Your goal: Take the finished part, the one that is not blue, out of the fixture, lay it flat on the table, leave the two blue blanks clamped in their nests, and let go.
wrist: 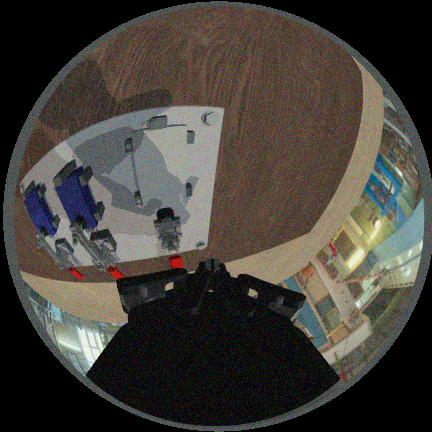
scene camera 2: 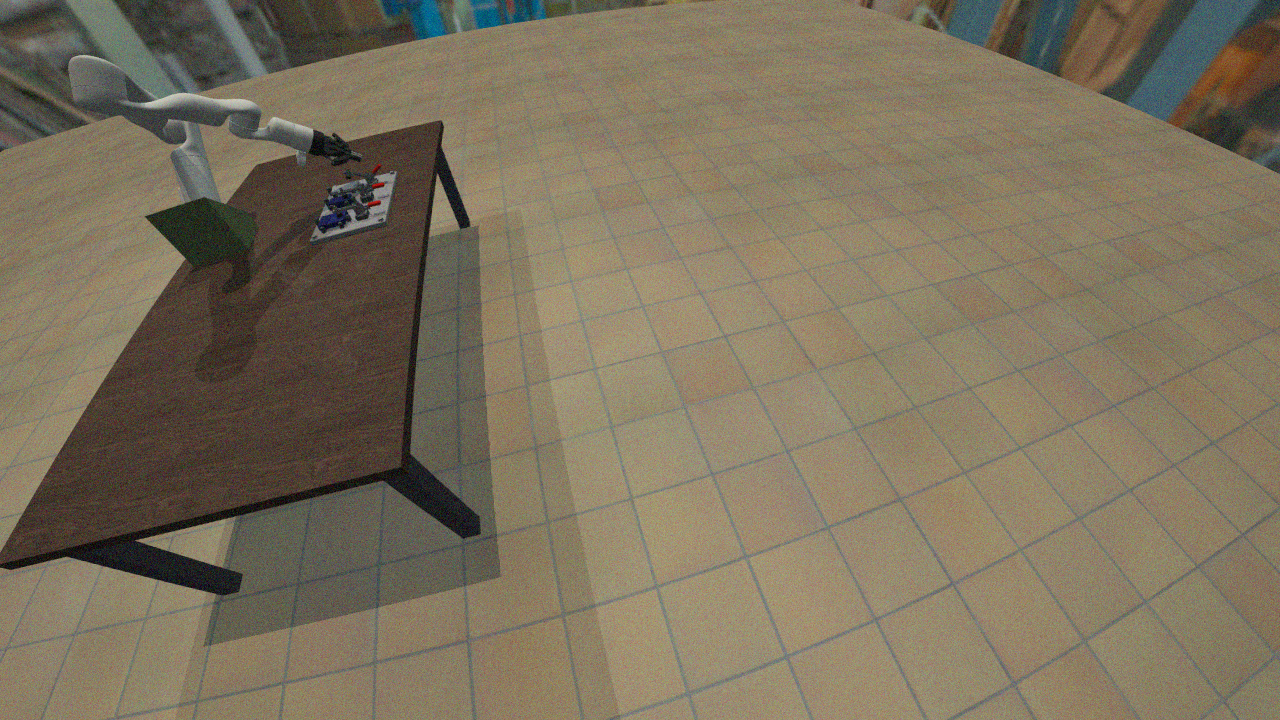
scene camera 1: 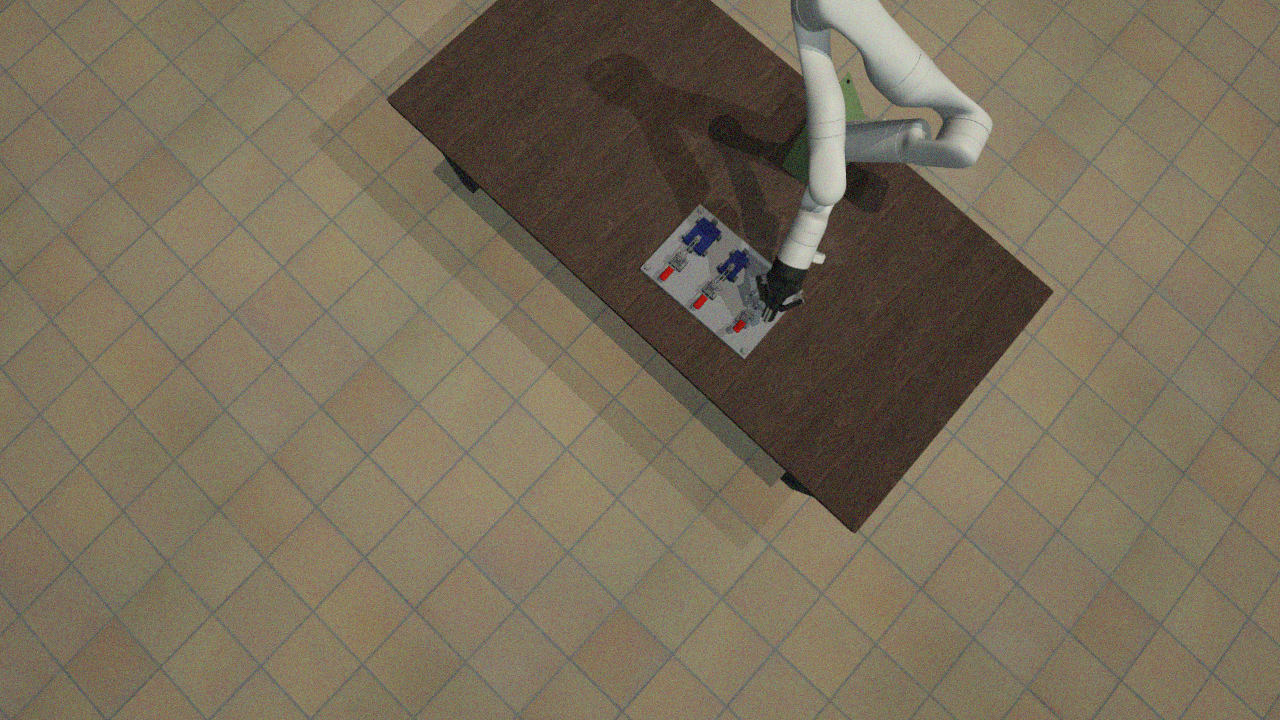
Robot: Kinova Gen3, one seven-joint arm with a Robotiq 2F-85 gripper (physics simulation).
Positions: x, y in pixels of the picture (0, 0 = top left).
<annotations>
My gripper shows in the wrist view, in scene camera 2 (361, 158) and in scene camera 1. The same spot on my gripper: (scene camera 1: 773, 302) is (wrist: 208, 280).
</annotations>
